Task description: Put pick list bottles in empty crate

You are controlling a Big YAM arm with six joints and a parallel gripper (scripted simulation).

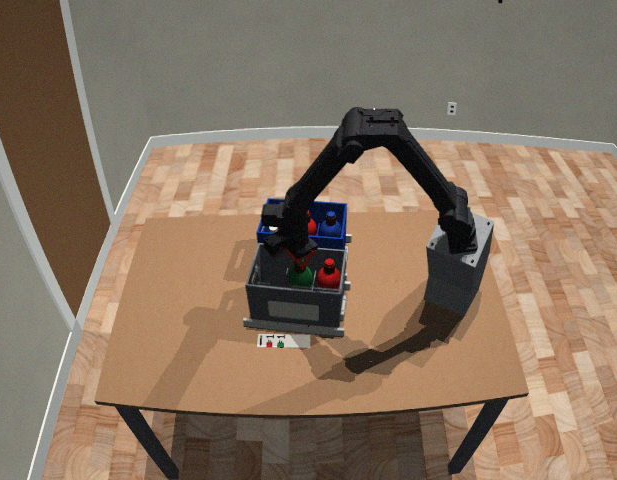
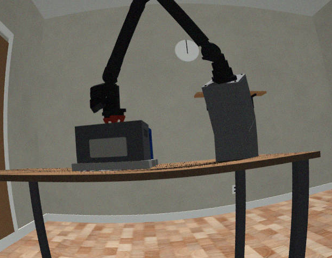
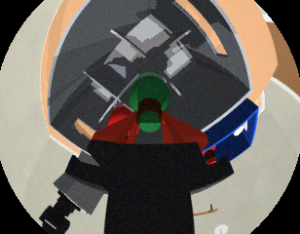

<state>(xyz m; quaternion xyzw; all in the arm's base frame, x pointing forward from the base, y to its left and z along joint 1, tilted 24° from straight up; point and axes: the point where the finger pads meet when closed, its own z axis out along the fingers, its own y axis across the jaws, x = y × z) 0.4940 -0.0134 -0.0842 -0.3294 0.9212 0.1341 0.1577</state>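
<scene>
My gripper is now 60 mm above the green-labelled bottle. The rest, counted from my hand: pick list 190 mm to the left, 150 mm below, 40 mm ahead; then red-labelled bottle 90 mm behind, 60 mm below; then grey crate 70 mm below, 40 mm to the left.
</scene>
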